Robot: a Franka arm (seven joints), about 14 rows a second.
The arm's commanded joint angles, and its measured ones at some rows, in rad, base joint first. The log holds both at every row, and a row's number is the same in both.
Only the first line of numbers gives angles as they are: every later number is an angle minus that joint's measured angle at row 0.
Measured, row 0:
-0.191, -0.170, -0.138, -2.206, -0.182, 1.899, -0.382
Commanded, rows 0 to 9:
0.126, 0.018, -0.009, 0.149, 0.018, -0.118, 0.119
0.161, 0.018, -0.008, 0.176, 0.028, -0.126, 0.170
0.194, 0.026, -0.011, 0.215, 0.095, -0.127, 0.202
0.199, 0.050, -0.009, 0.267, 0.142, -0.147, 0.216
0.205, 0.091, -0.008, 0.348, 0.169, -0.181, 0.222
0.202, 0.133, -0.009, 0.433, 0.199, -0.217, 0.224
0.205, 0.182, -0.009, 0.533, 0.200, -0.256, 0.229
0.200, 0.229, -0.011, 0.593, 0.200, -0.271, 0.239
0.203, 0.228, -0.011, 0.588, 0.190, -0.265, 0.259
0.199, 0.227, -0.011, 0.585, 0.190, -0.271, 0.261
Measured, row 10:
0.199, 0.181, -0.005, 0.527, 0.174, -0.229, 0.240
